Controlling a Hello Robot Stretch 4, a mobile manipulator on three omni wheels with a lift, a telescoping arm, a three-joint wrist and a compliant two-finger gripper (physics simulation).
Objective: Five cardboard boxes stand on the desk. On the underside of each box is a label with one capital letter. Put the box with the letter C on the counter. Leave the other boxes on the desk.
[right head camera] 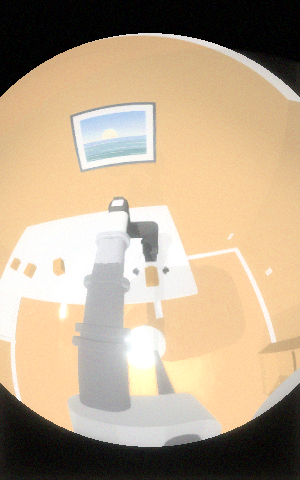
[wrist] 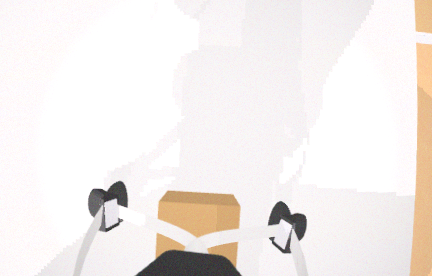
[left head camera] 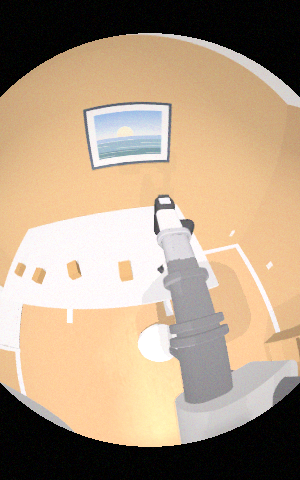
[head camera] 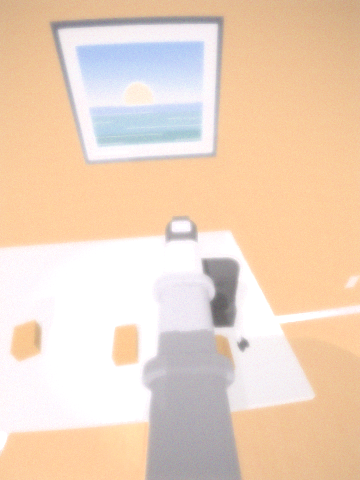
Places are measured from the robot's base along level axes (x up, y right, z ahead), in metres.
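Where they show: gripper, fingertip midpoint: (right head camera: 150, 272) (wrist: 199, 208); robot's base, link origin: (right head camera: 145, 343) (left head camera: 157, 341).
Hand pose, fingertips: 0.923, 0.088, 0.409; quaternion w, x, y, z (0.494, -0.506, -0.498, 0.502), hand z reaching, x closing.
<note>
Each offset is from my fingertips to the top centre of the thing, as dx, dy, dz. Level surfaces: height alone.
The white desk {dx +0.000} (head camera: 90, 395) (left head camera: 100, 235) (right head camera: 177, 282) (wrist: 360, 230) bears the brown boxes. The rightmost box {+0.050, +0.002, -0.030} (head camera: 224, 350) (right head camera: 151, 277) (wrist: 185, 212) stands near the desk's right end; the arm hides it in the left head view. Another box {+0.050, -0.254, +0.009} (head camera: 125, 345) (left head camera: 125, 270) stands left of it. Three more boxes {+0.050, -0.557, +0.027} (left head camera: 74, 270) {+0.050, -0.834, -0.017} (left head camera: 38, 275) {+0.050, -1.087, +0.020} (left head camera: 20, 269) stand further left. No letter label shows. My gripper (right head camera: 151, 271) (wrist: 199, 208) is open and empty, pointing down over the desk, its fingertips seen on either side of the rightmost box. How far above it they are is unclear.
A round white object (left head camera: 155, 342) (right head camera: 145, 346) is in front of the desk. A white surface (left head camera: 10, 320) shows at the left edge; I cannot tell if it is the counter. Brown furniture (right head camera: 280, 346) is at the lower right. A framed picture (head camera: 145, 95) hangs behind the desk.
</note>
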